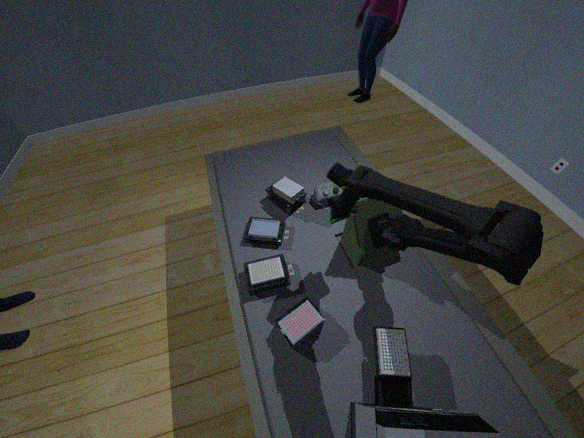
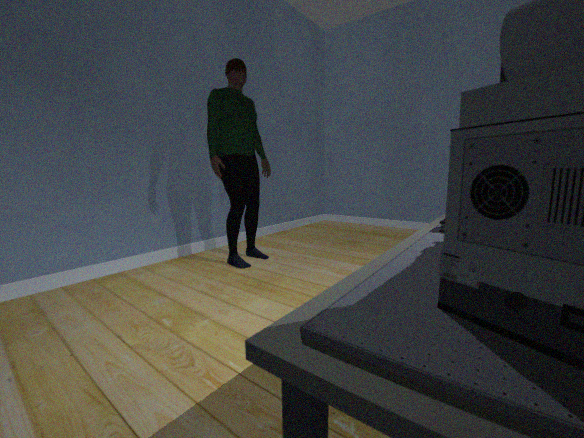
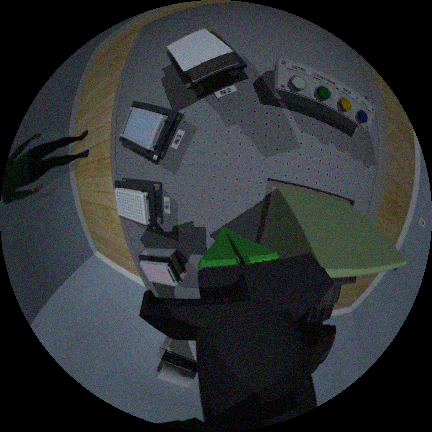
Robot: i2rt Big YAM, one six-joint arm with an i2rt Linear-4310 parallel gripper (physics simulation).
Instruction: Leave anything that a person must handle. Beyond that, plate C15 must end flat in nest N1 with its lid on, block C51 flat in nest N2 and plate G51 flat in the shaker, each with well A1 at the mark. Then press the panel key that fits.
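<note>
My gripper (image 1: 333,219) (image 3: 222,231) is shut and empty, above the table beside the green box, short of the key panel. The key panel (image 1: 325,192) (image 3: 320,96) has white, green, yellow and blue keys. A white-topped piece (image 1: 288,187) (image 3: 200,49) sits on the nest labelled N2. A pale blue plate (image 1: 264,228) (image 3: 143,128) sits on the nest labelled N3. A white well plate (image 1: 266,270) (image 3: 132,205) sits on a third nest whose label is too small to read. A pink well plate (image 1: 301,321) (image 3: 159,270) sits on a dark base. Plate codes and A1 marks are unreadable.
A green box (image 1: 362,235) (image 3: 335,235) stands right beside the gripper. A silver-grey well plate (image 1: 393,351) tops a black stand near an instrument with a dark screen (image 1: 435,419). A grey fan housing (image 2: 540,150) stands on the table. People (image 1: 372,45) (image 2: 233,150) stand off the table.
</note>
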